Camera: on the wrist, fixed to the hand. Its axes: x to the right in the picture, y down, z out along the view.
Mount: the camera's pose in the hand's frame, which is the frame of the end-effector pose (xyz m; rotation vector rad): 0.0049 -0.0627 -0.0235 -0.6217 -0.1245 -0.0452
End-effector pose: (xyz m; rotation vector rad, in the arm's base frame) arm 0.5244 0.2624 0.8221 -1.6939 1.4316 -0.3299
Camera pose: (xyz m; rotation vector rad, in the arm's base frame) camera 0.5517 0.2452 0.8810 -2.1927 1.4937 0.2244
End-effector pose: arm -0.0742 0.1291 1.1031 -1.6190 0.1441 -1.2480
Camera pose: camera -0.1188 0.1395 1.1522 -2.2351 0.4542 -1.1969
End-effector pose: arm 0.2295 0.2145 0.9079 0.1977 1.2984 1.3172
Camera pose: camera 0.2468 0.1844 0.8504 -0.1812 0.7373 1.5774
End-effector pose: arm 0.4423 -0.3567 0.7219 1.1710 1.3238 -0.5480
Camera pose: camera 0.3788 -0.3583 0.7000 0.5868 1.2855 -0.2058
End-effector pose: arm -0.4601 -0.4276 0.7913 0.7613 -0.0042 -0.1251
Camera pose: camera -0.4611 -0.4569 0.7309 0.1320 -0.0637 -0.2043
